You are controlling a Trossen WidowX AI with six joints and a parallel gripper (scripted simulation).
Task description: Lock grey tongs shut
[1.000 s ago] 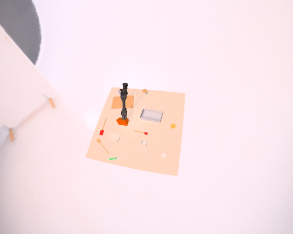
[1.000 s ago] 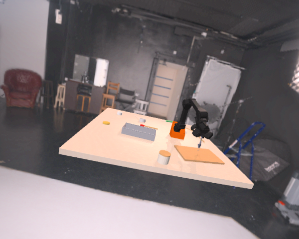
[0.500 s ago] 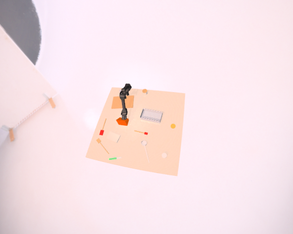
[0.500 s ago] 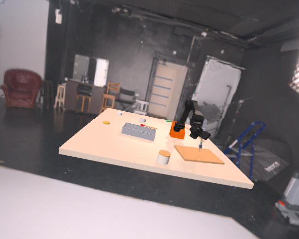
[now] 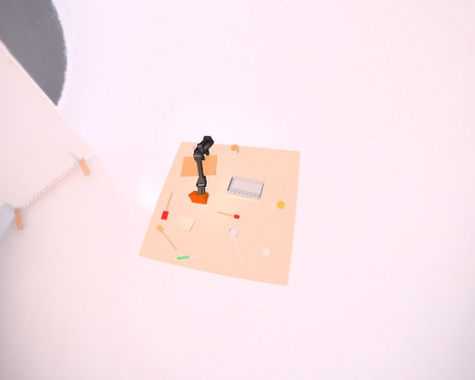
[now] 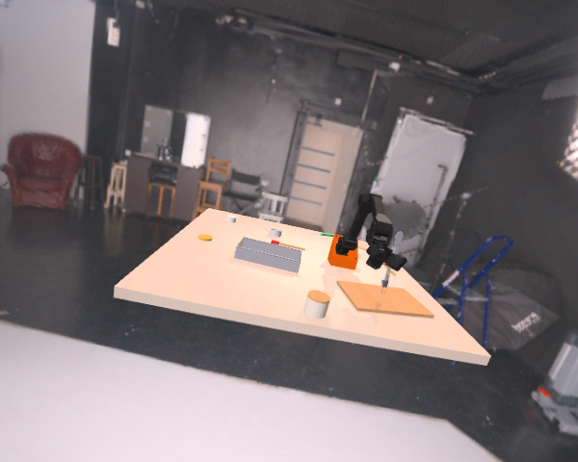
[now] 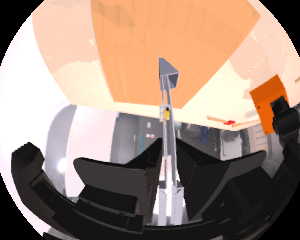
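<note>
The wooden board is 150 mm below my gripper tip. Round my gripper tip: orange disc: 840 mm ahead, 350 mm to the right, 150 mm below; then pale plate: 10 mm ahead, 620 mm to the right, 140 mm below; then grey roasting tin: 510 mm ahead, 220 mm to the right, 130 mm below.
</note>
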